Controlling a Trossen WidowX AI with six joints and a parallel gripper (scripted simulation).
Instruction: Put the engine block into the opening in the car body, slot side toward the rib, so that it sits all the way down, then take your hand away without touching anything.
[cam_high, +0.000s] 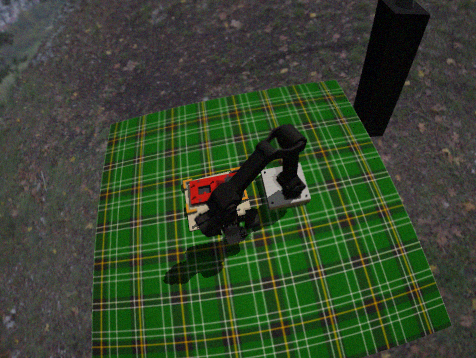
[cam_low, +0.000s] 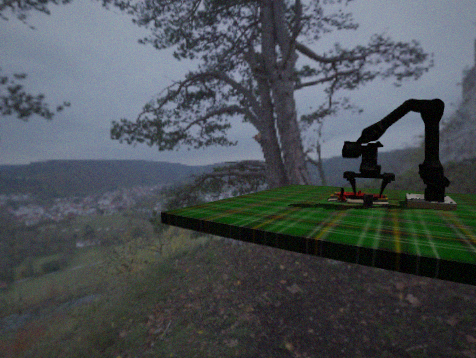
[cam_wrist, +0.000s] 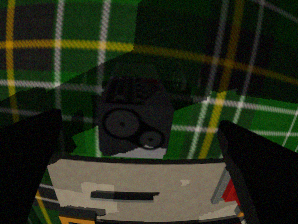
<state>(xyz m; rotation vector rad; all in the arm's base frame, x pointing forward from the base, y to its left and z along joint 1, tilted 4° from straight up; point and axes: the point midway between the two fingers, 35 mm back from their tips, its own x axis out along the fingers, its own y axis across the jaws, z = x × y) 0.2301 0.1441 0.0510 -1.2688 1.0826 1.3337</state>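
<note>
Now: gripper tip 1 cm past the engine block and 1 cm above it.
</note>
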